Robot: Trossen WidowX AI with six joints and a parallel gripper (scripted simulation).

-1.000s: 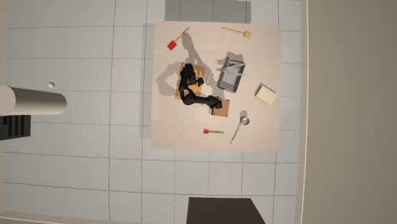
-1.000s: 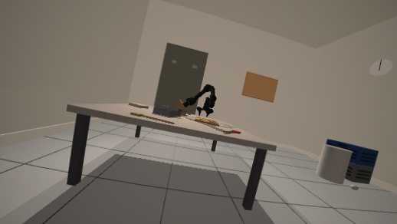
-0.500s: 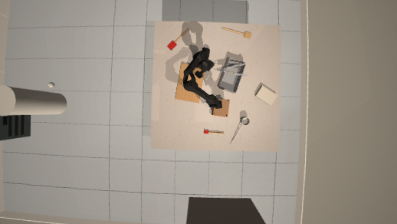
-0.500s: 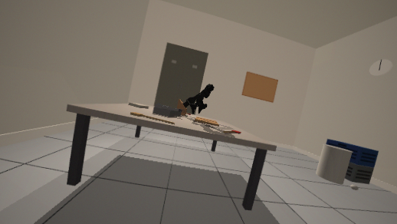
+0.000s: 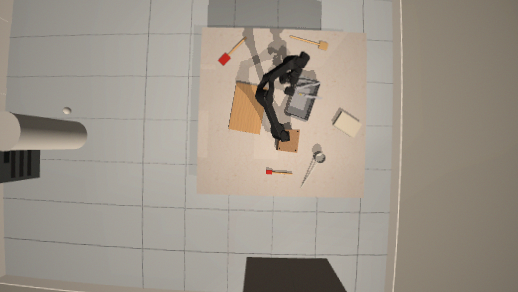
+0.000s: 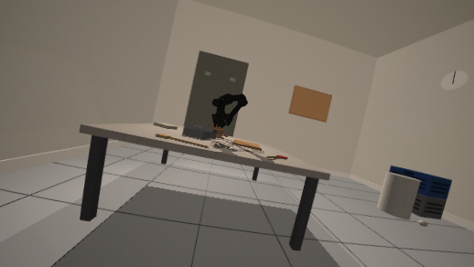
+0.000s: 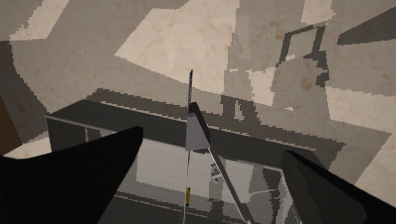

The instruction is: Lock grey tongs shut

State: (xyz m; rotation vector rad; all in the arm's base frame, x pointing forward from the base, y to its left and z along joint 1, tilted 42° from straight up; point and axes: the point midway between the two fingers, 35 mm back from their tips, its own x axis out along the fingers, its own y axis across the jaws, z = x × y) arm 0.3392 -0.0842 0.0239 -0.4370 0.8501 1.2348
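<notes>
The grey roasting tin is 11 cm to the right of my gripper tip, 8 cm below it and 6 cm behind it. Round my gripper tip: cream block 45 cm to the right, 26 cm behind, 9 cm below; then red-headed tool 42 cm to the left, 32 cm ahead, 10 cm below; then wooden board 30 cm to the left, 11 cm behind, 10 cm below.
</notes>
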